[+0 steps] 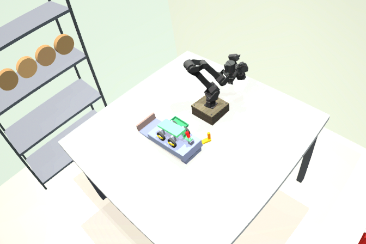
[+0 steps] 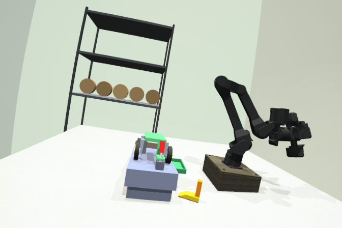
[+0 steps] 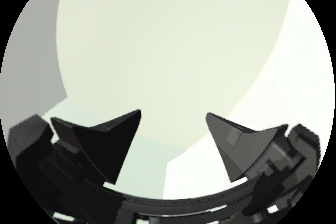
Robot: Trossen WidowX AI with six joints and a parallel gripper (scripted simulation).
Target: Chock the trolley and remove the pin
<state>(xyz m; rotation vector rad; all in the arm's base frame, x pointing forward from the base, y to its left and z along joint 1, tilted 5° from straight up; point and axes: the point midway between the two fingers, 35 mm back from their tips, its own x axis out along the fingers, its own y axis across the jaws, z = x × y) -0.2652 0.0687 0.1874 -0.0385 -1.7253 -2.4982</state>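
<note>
Now: gripper tip 540 mm short of the yellow chock, 220 mm above it and 20 mm to the right of it. From my gripper tip the other things lie so: red-headed stop pin 650 mm ahead, 110 mm below, 10 mm to the right; then trolley 650 mm ahead, 120 mm to the right, 120 mm below; then green tray 510 mm ahead, 240 mm below, 210 mm to the right.
</note>
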